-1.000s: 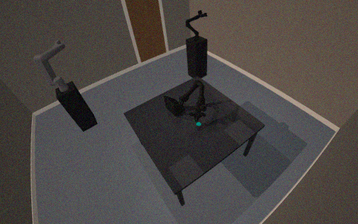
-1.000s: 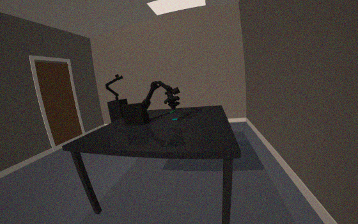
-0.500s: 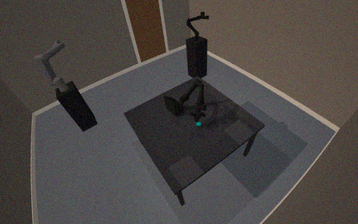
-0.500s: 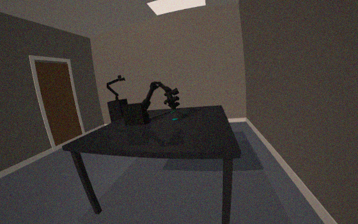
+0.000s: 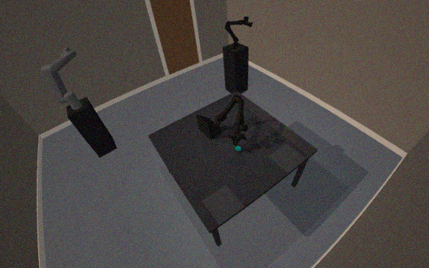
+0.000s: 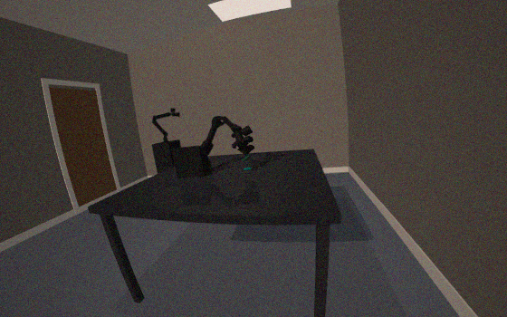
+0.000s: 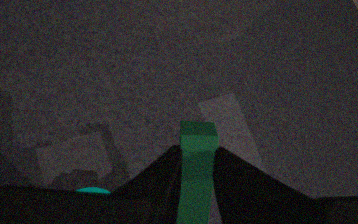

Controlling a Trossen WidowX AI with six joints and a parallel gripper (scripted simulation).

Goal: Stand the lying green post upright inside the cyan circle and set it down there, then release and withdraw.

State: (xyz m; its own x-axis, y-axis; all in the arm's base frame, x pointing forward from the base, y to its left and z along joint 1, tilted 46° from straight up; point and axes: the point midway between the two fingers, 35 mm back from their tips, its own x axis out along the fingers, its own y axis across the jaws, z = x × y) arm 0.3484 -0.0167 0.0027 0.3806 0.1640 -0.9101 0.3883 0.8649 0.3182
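The cyan circle is 3 cm behind my gripper tip, 5 cm to the left of it and 10 cm below it. Round my gripper tip: green post: 2 cm behind, 1 cm below.
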